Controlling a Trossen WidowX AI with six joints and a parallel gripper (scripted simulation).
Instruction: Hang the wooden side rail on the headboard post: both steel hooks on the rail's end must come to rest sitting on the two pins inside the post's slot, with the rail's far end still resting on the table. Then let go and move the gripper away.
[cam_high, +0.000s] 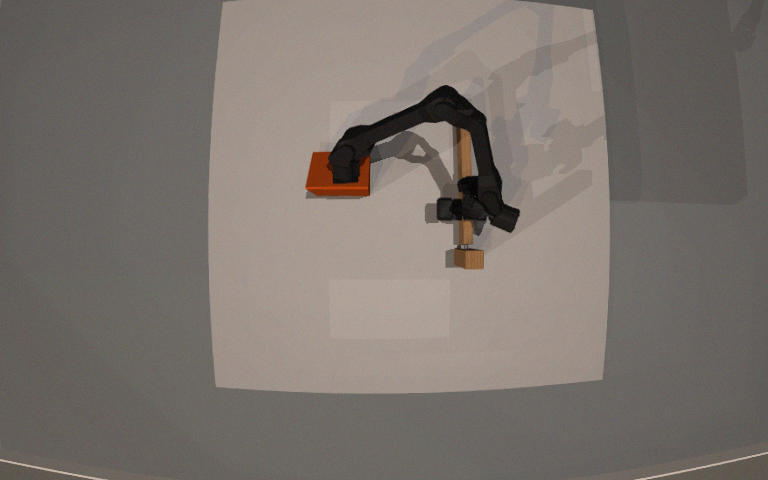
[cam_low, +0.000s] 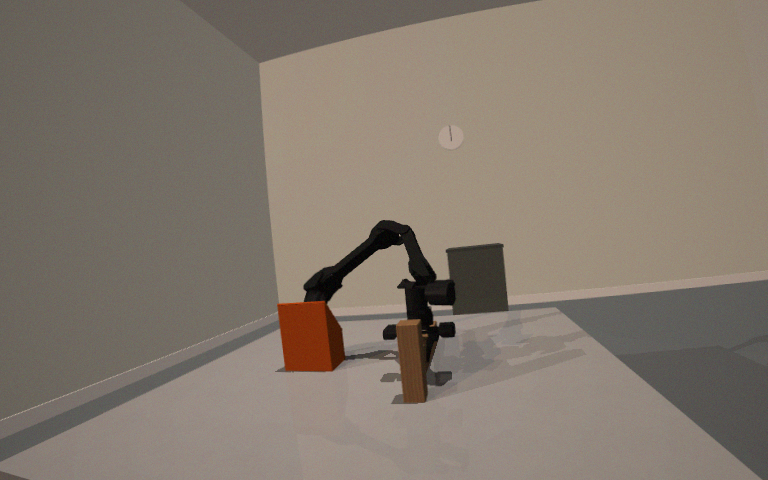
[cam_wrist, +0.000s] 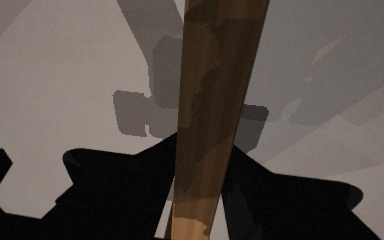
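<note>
My gripper tip is now 10 mm past the headboard post, 130 mm to the left of it and 40 mm below it.
</note>
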